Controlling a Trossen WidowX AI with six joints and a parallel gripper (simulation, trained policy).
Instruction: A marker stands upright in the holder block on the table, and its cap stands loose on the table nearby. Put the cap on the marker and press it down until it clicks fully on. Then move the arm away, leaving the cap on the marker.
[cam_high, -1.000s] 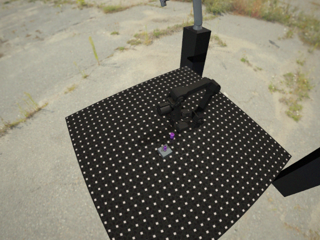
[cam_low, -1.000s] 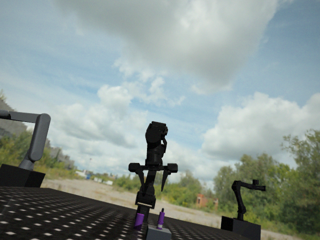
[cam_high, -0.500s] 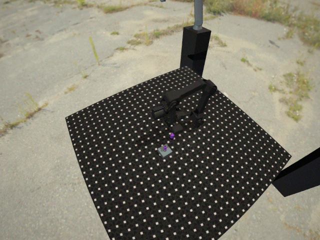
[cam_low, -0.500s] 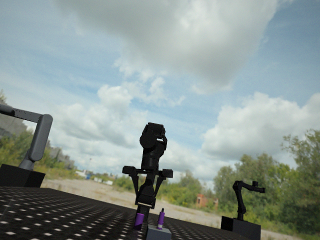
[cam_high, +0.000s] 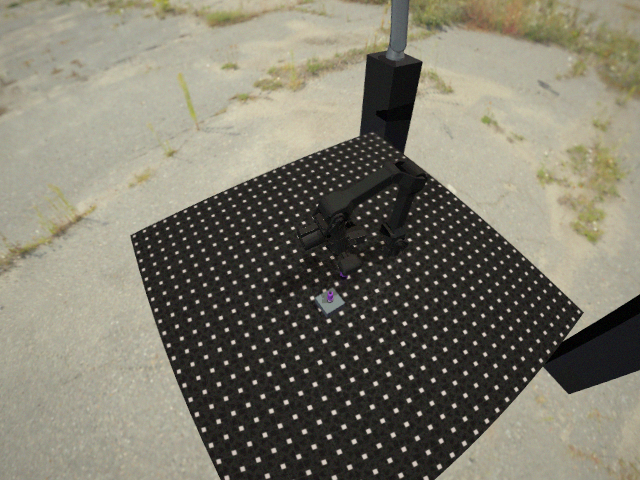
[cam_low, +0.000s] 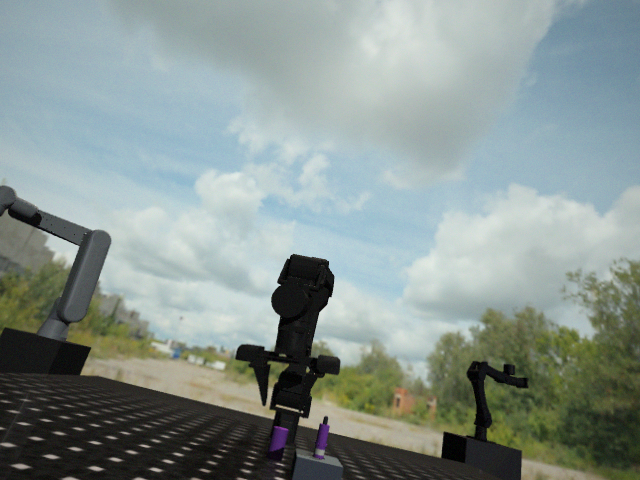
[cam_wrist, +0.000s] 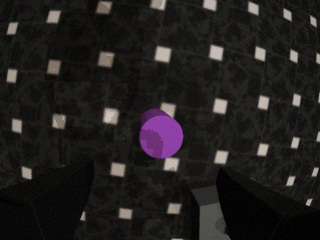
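My gripper tip is 10 mm past the purple cap, 10 mm to the right of it and 60 mm above it. Round my gripper tip: grey holder block: 90 mm ahead, 70 mm to the left, 70 mm below.
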